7 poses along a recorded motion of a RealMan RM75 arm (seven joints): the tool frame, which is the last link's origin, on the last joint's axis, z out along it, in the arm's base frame.
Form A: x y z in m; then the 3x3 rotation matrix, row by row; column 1 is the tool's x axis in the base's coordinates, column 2 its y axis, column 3 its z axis. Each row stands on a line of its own.
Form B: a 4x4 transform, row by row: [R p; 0 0 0 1], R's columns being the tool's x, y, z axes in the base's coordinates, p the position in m. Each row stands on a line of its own. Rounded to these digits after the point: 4 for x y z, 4 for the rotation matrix.
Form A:
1:
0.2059 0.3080 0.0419
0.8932 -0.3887 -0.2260
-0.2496 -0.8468 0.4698
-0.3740 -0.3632 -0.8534
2:
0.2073 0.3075 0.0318
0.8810 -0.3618 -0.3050
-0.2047 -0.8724 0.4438
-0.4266 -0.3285 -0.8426
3:
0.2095 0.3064 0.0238
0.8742 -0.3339 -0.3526
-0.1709 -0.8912 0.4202
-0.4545 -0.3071 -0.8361
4:
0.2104 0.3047 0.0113
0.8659 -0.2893 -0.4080
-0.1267 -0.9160 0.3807
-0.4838 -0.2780 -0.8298
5:
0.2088 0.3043 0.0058
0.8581 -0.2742 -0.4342
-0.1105 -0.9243 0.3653
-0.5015 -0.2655 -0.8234
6:
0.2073 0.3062 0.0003
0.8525 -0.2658 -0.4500
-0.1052 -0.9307 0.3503
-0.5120 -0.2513 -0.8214
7:
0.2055 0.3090 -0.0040
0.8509 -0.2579 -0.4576
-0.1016 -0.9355 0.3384
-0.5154 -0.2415 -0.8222
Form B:
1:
0.8932 -0.3887 -0.2260 0.2059
-0.2496 -0.8468 0.4698 0.3080
-0.3740 -0.3632 -0.8534 0.0419
0 0 0 1

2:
0.8810 -0.3618 -0.3050 0.2073
-0.2047 -0.8724 0.4438 0.3075
-0.4266 -0.3285 -0.8426 0.0318
0 0 0 1

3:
0.8742 -0.3339 -0.3526 0.2095
-0.1709 -0.8912 0.4202 0.3064
-0.4545 -0.3071 -0.8361 0.0238
0 0 0 1

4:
0.8659 -0.2893 -0.4080 0.2104
-0.1267 -0.9160 0.3807 0.3047
-0.4838 -0.2780 -0.8298 0.0113
0 0 0 1

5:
0.8581 -0.2742 -0.4342 0.2088
-0.1105 -0.9243 0.3653 0.3043
-0.5015 -0.2655 -0.8234 0.0058
0 0 0 1

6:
0.8525 -0.2658 -0.4500 0.2073
-0.1052 -0.9307 0.3503 0.3062
-0.5120 -0.2513 -0.8214 0.0003
0 0 0 1

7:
0.8509 -0.2579 -0.4576 0.2055
-0.1016 -0.9355 0.3384 0.3090
-0.5154 -0.2415 -0.8222 -0.0040
0 0 0 1

